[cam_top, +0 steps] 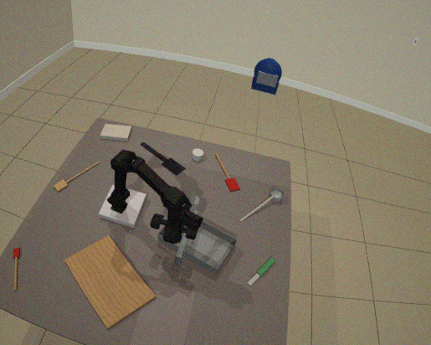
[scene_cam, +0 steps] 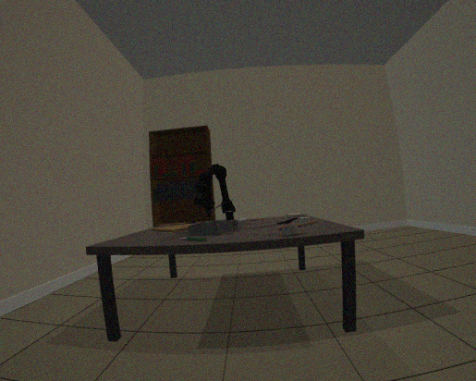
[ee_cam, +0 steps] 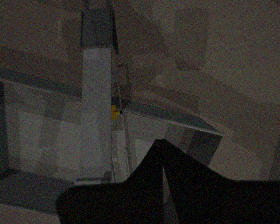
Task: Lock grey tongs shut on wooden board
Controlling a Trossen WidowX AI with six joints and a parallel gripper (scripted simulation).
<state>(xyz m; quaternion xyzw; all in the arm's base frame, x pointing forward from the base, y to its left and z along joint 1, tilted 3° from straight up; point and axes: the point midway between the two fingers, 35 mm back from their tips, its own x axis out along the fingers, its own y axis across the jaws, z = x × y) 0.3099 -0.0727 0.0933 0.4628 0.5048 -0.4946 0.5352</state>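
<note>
Right now my gripper tip is 9 cm short of the roasting tin, 6 cm to the right of it and 6 cm above it. Round my gripper tip: wooden board (27 cm to the right, 19 cm behind, 8 cm below); then red spatula (53 cm to the left, 11 cm ahead, 8 cm below); then black spatula (50 cm to the left, 26 cm behind, 8 cm below).
</note>
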